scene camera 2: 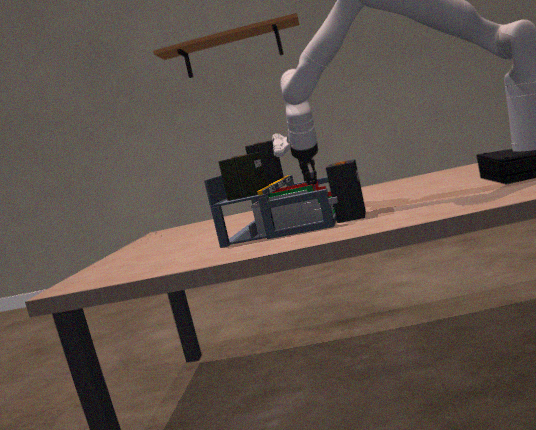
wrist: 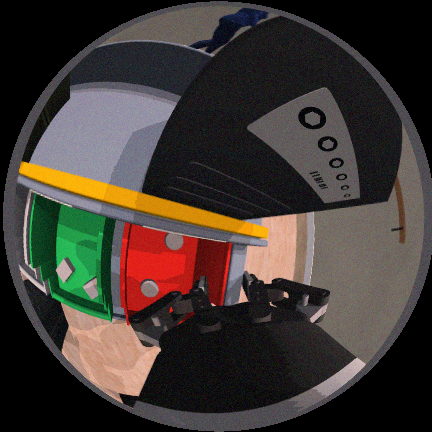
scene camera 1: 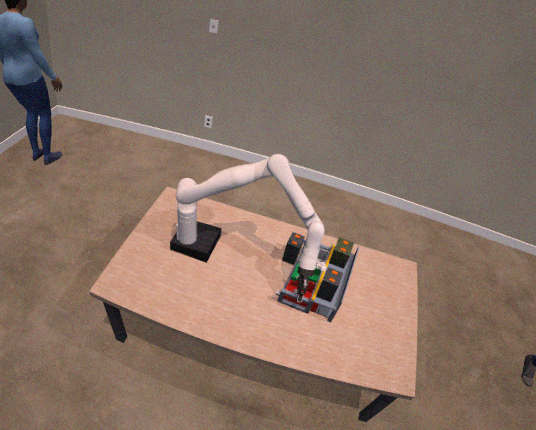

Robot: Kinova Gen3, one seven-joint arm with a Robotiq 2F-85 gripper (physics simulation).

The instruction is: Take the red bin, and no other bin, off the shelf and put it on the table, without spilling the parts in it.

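Places are measured from the arm's base along level axes (x ahead, y up, z right), in millimetres.
Pixels of known places: gripper, between the fingertips: (wrist: 224,280) (scene camera 1: 298,300); arm's base, origin of its link: (scene camera 2: 530,148) (scene camera 1: 187,238).
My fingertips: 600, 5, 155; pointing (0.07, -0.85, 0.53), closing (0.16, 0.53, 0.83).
For each thing: its top centre in the pictures, then the offset to it from my fingertips, as dx, dy, dz. Level surfaces: height alone.
- red bin, centre of its top: (wrist: 179,277) (scene camera 2: 302,184) (scene camera 1: 305,288) +16, +19, -61
- table, height of its surface: dy -63
- green bin, centre of its top: (wrist: 55,247) (scene camera 2: 296,189) (scene camera 1: 313,270) +29, +19, -181
- yellow rail, centre of its top: (wrist: 50,175) (scene camera 1: 324,270) +78, +50, -175
The red bin (scene camera 1: 293,287) (scene camera 2: 296,187) (wrist: 162,260) sits in the end slot of the grey shelf (scene camera 1: 348,282) (scene camera 2: 220,225) (wrist: 100,115), which stands on the table (scene camera 1: 200,310) (scene camera 2: 150,265). Two round grey parts (wrist: 174,241) (wrist: 149,288) show inside it in the wrist view. My gripper (scene camera 1: 300,298) (scene camera 2: 311,181) (wrist: 224,280) points down at the bin's outer side wall, its fingers partly apart. One finger is over the bin's inside, the other beyond the shelf's end post. A gap shows between them; contact with the wall is not visible. The lower front of the bin is hidden behind the gripper.
The green bin (scene camera 2: 290,192) (wrist: 80,235) with grey parts is next to the red bin. A yellow rail (scene camera 1: 319,285) (scene camera 2: 275,185) (wrist: 125,197) runs along the bins. Black cases (scene camera 1: 329,287) (wrist: 280,65) stand on the shelf top; another (scene camera 1: 292,252) (scene camera 2: 346,192) stands beside the shelf.
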